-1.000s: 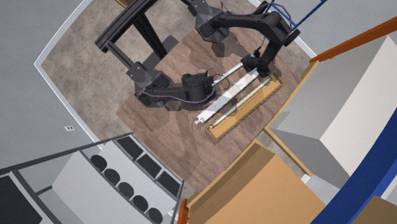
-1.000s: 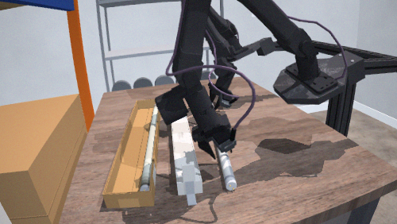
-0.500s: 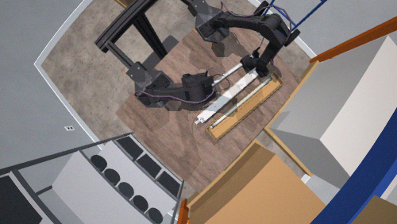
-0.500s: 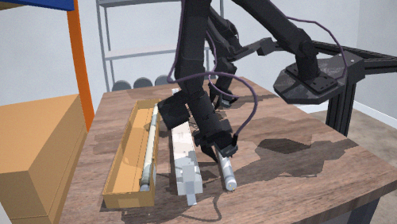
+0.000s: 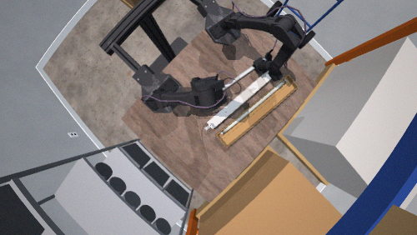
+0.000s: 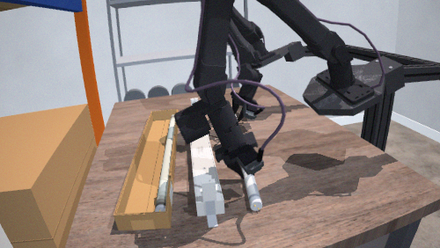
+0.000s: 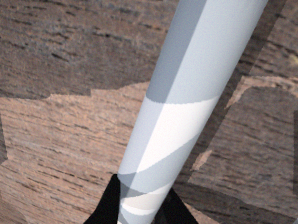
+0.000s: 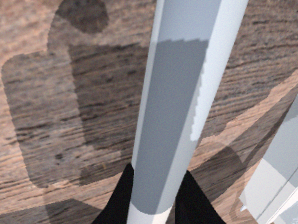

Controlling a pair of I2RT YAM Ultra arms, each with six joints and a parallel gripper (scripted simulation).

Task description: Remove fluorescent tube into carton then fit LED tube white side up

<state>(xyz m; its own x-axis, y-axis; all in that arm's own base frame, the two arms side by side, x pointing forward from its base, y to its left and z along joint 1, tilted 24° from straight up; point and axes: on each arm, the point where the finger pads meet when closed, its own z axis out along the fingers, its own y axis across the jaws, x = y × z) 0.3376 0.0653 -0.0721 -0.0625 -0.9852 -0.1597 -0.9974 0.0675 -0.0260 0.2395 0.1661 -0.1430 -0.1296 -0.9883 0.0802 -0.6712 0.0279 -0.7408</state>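
Right now my right hand is 50 mm short of the LED tube, 210 mm to the right of it and 10 mm above it. Round my right hand: old fluorescent tube 270 mm ahead, 170 mm to the left; then carton 310 mm ahead, 160 mm to the left; then grey light fixture 170 mm ahead, 170 mm to the left, 30 mm above.
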